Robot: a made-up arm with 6 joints.
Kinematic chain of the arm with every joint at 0, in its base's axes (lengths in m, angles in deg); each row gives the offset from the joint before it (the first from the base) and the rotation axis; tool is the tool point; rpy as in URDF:
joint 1: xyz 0 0 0.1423 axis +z
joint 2: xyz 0 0 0 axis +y
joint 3: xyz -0.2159 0 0.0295 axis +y
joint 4: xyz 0.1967 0 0.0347 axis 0.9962 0 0.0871
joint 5: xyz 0 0 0 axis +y
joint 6: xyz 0.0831 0 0.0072 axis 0.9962 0 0.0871
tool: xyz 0 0 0 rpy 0 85 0
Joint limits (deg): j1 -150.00..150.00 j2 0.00..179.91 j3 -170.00..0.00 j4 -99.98..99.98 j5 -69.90..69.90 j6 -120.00..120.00
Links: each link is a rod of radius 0.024 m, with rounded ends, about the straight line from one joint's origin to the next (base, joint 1, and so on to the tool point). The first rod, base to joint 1, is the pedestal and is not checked.
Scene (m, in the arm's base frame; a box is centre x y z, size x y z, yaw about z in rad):
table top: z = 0
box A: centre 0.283 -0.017 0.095 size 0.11 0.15 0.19 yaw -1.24
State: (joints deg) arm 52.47 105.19 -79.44 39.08 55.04 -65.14
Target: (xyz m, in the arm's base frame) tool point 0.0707 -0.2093 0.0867
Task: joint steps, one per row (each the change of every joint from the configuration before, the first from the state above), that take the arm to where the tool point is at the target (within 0.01 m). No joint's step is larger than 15 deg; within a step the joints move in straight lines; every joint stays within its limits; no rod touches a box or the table.
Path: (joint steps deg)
1: -13.95 -6.86 13.56 0.59 2.05 -2.25
2: -13.96 -6.87 13.57 0.58 2.06 -2.25
3: -13.95 -6.86 13.56 0.59 2.05 -2.24
4: -13.95 -6.86 13.56 0.58 2.06 -2.25
5: -13.54 8.25 -6.60 -8.48 -0.74 1.80
6: -13.53 8.25 -6.60 -8.48 -0.74 1.79
7: -13.53 8.26 -6.60 -8.49 -0.74 1.80
8: -13.54 8.25 -6.60 -8.48 -0.75 1.80
9: -13.53 8.25 -6.60 -8.48 -0.74 1.80

